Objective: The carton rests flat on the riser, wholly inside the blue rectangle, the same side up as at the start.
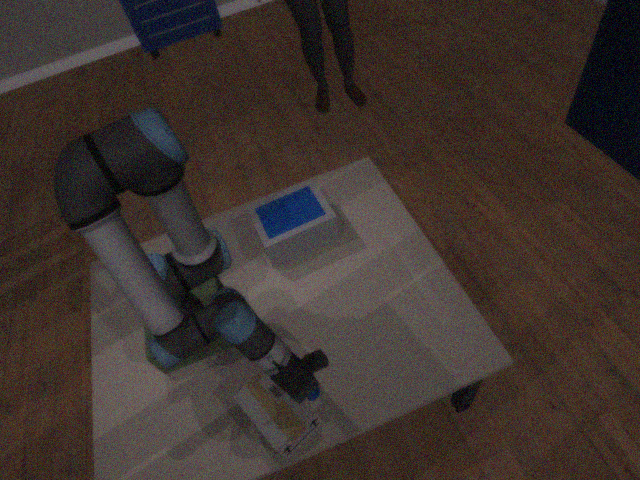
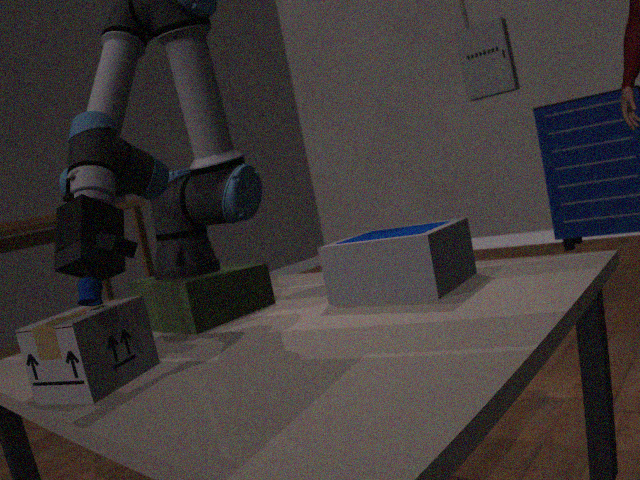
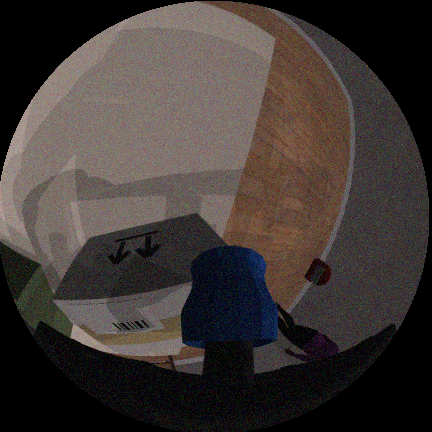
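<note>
The white carton stands on the table near its front left corner, with the arrows on its sides pointing up and tan tape on top. My blue suction cup hangs close over the carton's top, near one edge, and holds nothing. I cannot tell whether it touches the top. The white riser stands at the far side of the table. The blue rectangle on top of it is bare.
The arm's green base block stands just behind the carton. A person's legs show on the wooden floor beyond the table, near a blue drawer cabinet. A grey panel hangs on the wall.
</note>
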